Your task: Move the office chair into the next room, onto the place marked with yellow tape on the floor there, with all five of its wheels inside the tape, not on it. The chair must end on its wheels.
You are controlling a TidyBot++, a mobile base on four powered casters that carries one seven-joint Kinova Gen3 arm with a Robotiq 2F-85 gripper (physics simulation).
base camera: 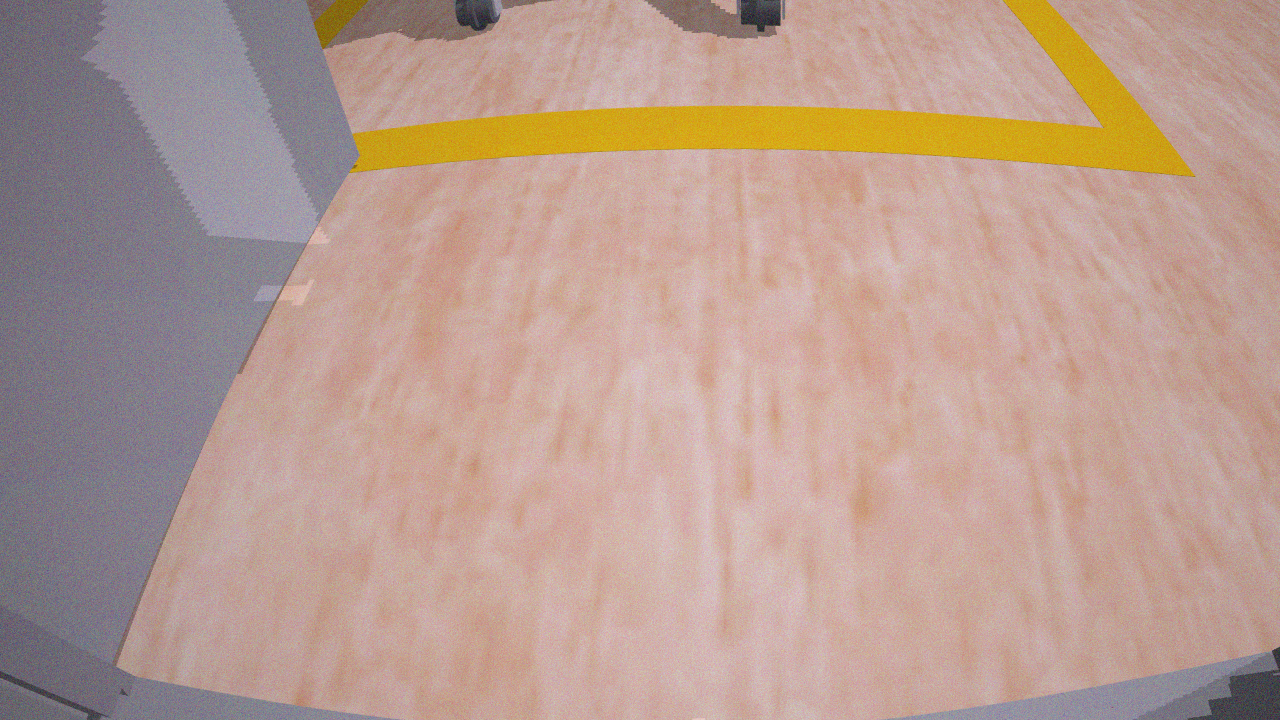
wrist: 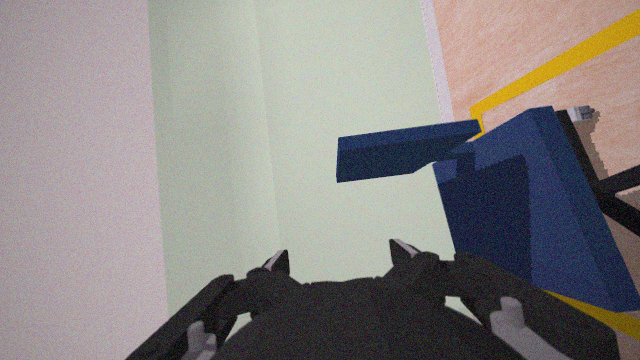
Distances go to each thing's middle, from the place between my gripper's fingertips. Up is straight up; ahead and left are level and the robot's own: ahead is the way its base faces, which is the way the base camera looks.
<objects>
Right now my hand is 53 cm short of the blue chair seat (wrist: 517,196), 5 cm to the right of it and 34 cm above it.
</objects>
